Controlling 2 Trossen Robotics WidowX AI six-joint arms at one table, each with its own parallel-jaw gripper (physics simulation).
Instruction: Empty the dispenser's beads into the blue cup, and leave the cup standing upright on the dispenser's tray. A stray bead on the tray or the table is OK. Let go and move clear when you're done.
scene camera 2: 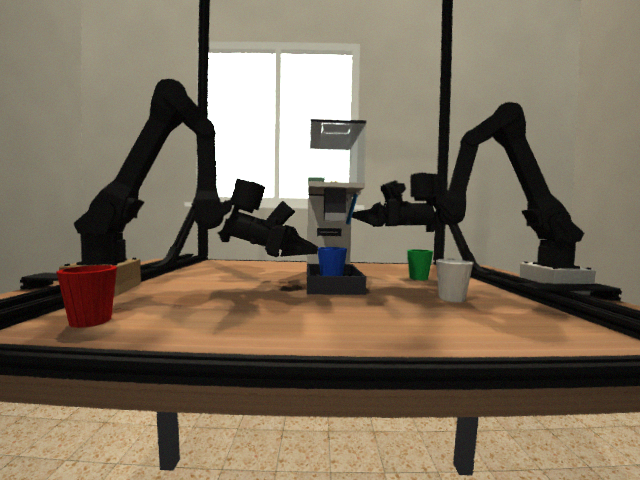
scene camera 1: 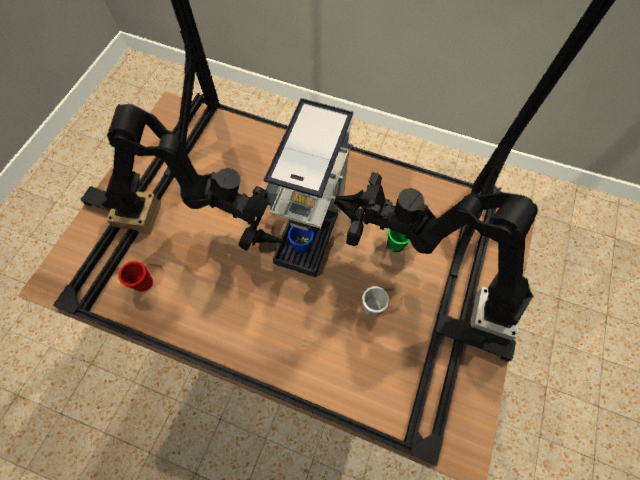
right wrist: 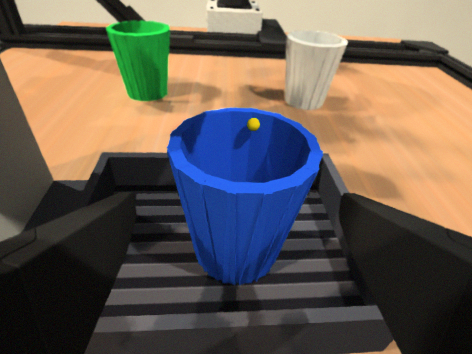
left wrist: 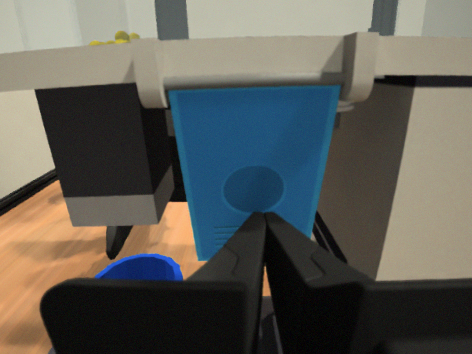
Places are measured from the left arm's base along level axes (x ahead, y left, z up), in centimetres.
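Pixels of known places: left gripper, between the fingertips: [scene camera 2: 350, 215] [left wrist: 263, 222]; right gripper, between the fingertips: [scene camera 2: 317, 250] [scene camera 1: 289, 229] [right wrist: 239, 204] [left wrist: 154, 257]; left arm's base, origin of its link: [scene camera 2: 555, 265] [scene camera 1: 499, 311] [right wrist: 233, 5]; right arm's base, origin of its link: [scene camera 2: 103, 262] [scene camera 1: 130, 206].
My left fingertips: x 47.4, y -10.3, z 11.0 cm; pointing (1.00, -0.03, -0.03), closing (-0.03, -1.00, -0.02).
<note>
For each thing: its top centre in the pictures, then the offset to it from my left fingertips.
- blue cup, centre of its top: [right wrist: 245, 140] [left wrist: 135, 281] [scene camera 2: 332, 248] [scene camera 1: 300, 234] dx +5.3, dy +8.4, dz -7.8 cm
- single yellow bead, centre of its top: [right wrist: 254, 118] dx +3.0, dy +9.0, dz -7.9 cm
- dispenser, centre of its top: [scene camera 1: 309, 152] [scene camera 2: 335, 133] dx +4.6, dy +2.5, dz +19.7 cm
- green cup, centre of its top: [right wrist: 138, 27] [scene camera 1: 400, 232] [scene camera 2: 419, 250] dx -19.1, dy -1.3, dz -9.0 cm
- white cup, centre of its top: [right wrist: 316, 37] [scene camera 2: 453, 261] [scene camera 1: 375, 299] dx -18.0, dy +18.1, dz -9.0 cm
- red cup, centre of its top: [scene camera 2: 88, 268] [scene camera 1: 132, 273] dx +41.0, dy +32.1, dz -9.0 cm
The blue cup [scene camera 1: 297, 249] [scene camera 2: 331, 261] [left wrist: 142, 267] [right wrist: 235, 225] stands upright on the dispenser's tray [scene camera 1: 293, 264] [scene camera 2: 336, 286] [right wrist: 220, 322], with yellow beads [scene camera 1: 302, 239] inside. A single yellow bead [right wrist: 253, 124] shows at the cup's mouth in the right wrist view. More beads [scene camera 1: 303, 199] [left wrist: 121, 37] are in the dispenser [scene camera 1: 315, 134] [scene camera 2: 313, 222]. Its blue flap [scene camera 2: 352, 206] [left wrist: 255, 130] tilts inward at the bottom. My left gripper [scene camera 1: 338, 198] [scene camera 2: 354, 214] [left wrist: 263, 222] is shut and empty, its tips at the flap. My right gripper [scene camera 2: 316, 249] [right wrist: 239, 204] is open, fingers around the cup without gripping it.
A green cup [scene camera 1: 398, 241] [scene camera 2: 419, 264] [right wrist: 142, 65] and a white cup [scene camera 1: 375, 301] [scene camera 2: 453, 280] [right wrist: 311, 72] stand to the right of the tray in the scene views. A red cup [scene camera 1: 136, 276] [scene camera 2: 87, 297] stands at the left. Black rails edge the table.
</note>
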